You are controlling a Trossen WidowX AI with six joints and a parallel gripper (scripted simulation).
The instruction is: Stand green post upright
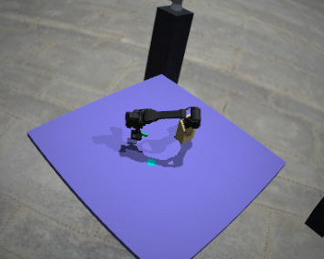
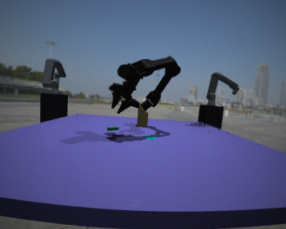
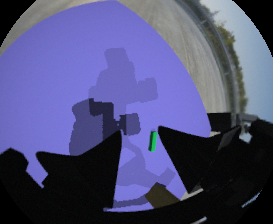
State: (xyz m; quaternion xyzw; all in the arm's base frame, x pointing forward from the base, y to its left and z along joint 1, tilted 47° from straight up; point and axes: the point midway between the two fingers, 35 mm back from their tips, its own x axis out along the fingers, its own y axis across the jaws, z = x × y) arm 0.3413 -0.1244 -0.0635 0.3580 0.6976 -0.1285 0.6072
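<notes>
The green post lies 13 cm behind my gripper tip, 3 cm to the right of it and 12 cm below it. From my gripper tip the other things lie so: cyan circle (1 cm behind, 19 cm to the left, 12 cm below).
</notes>
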